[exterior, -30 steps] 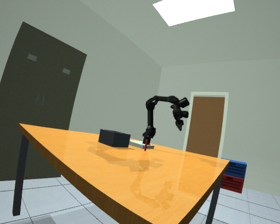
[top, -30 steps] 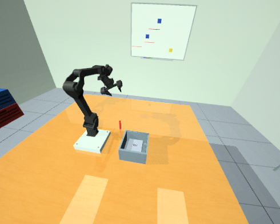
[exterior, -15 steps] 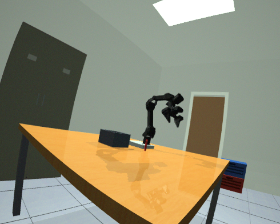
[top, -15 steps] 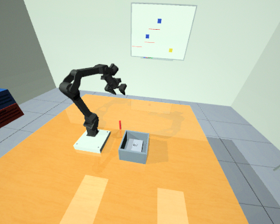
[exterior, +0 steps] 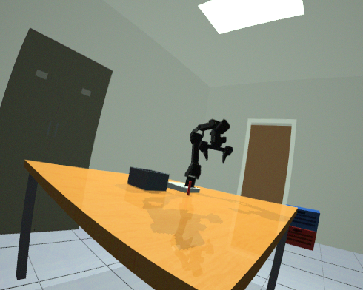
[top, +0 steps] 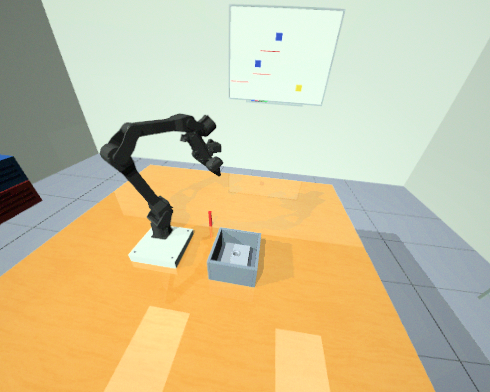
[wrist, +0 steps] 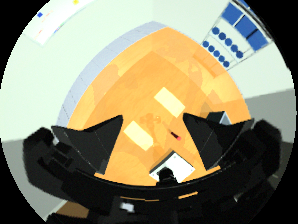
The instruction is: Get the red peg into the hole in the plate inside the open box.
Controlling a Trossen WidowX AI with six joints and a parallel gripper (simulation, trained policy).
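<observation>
Right now my gripper tip is 10 mm short of the red peg, 130 mm to the left of it and 170 mm above it. Round my gripper tip: grey plate 160 mm ahead, 310 mm to the right, 160 mm below; grey box 160 mm ahead, 310 mm to the right, 180 mm below.
</observation>
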